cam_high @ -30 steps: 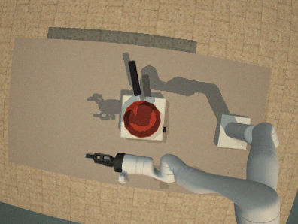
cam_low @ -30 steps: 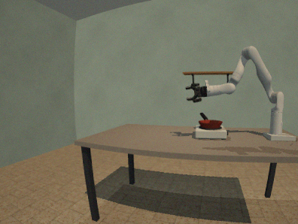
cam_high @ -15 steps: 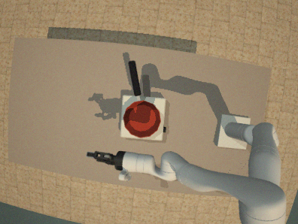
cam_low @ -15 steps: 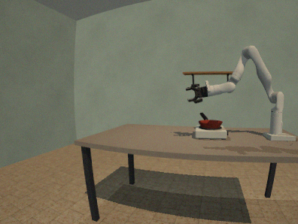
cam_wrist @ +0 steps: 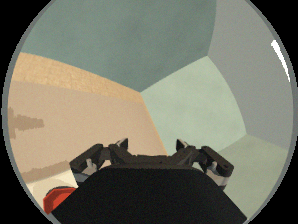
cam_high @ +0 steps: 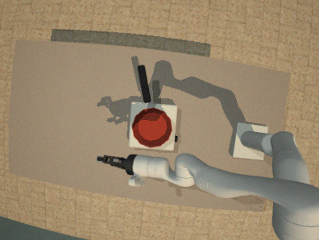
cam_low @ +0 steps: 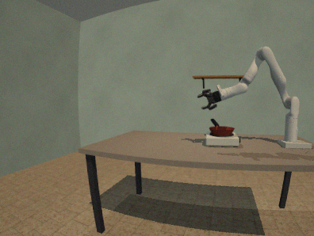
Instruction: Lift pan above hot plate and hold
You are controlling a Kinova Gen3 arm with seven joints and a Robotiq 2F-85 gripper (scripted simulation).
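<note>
The pan lies 21 cm to the right of my hand, 20 cm below it and 11 cm behind it. The rest, counted from my hand: hot plate 27 cm below, 15 cm to the right, 15 cm behind.
</note>
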